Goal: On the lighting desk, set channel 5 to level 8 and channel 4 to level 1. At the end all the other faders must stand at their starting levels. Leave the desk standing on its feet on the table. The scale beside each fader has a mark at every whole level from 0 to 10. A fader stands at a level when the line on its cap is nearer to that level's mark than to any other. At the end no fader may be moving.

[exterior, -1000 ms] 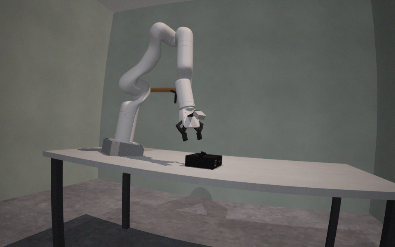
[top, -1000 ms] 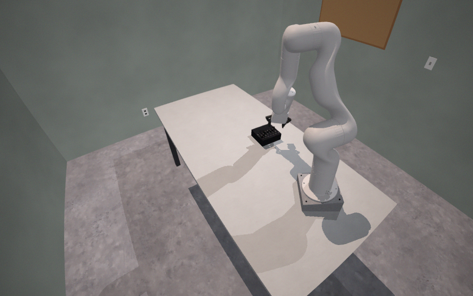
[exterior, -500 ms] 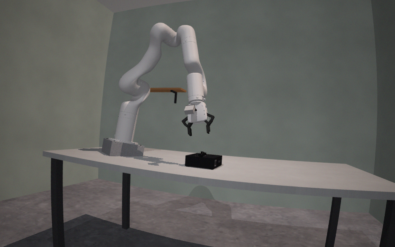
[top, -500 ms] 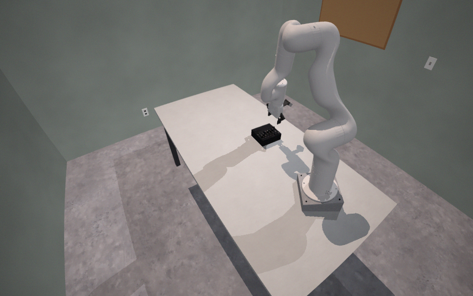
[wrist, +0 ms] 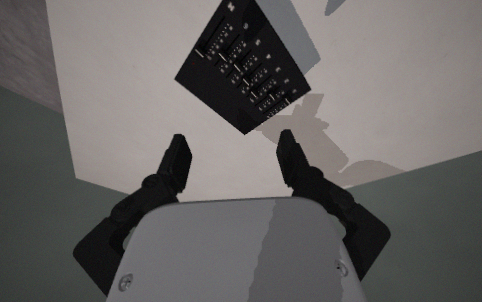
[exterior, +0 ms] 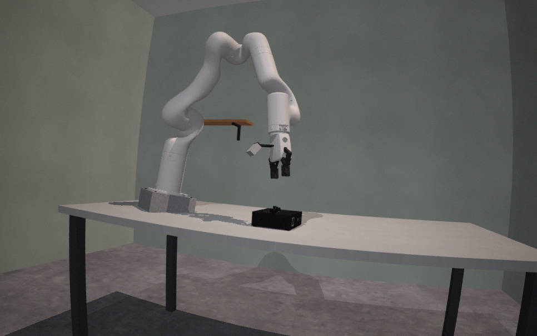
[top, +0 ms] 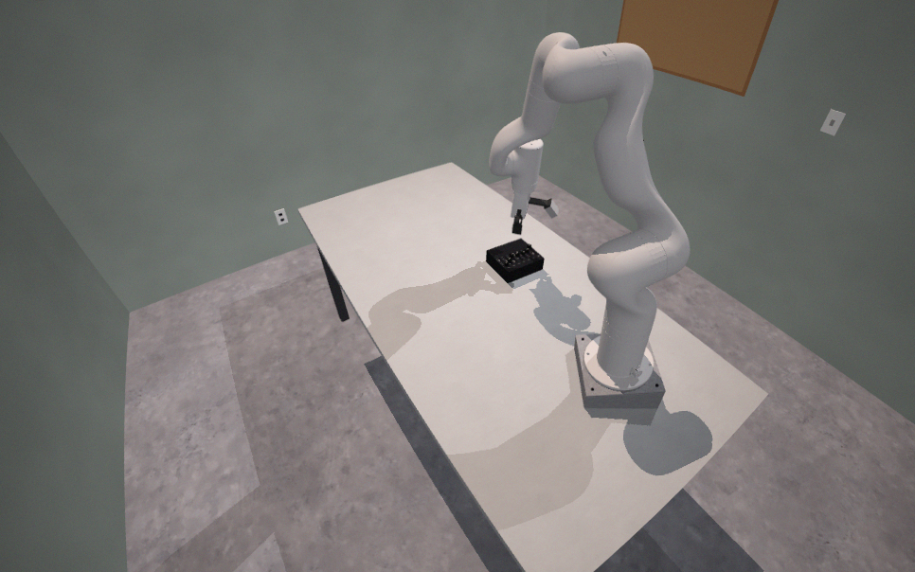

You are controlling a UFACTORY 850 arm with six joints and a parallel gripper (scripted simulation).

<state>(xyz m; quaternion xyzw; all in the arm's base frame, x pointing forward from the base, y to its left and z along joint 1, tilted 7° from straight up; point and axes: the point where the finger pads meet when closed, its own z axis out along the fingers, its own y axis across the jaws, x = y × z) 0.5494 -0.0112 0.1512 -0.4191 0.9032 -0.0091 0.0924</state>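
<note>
Right now my hand is 1 cm past the channel 4 fader cap and 13 cm above it. The rest, counted from my hand: channel 1 fader cap (4 cm behind, 6 cm to the left, 13 cm below); channel 5 fader cap (1 cm behind, 2 cm to the right, 13 cm below).
</note>
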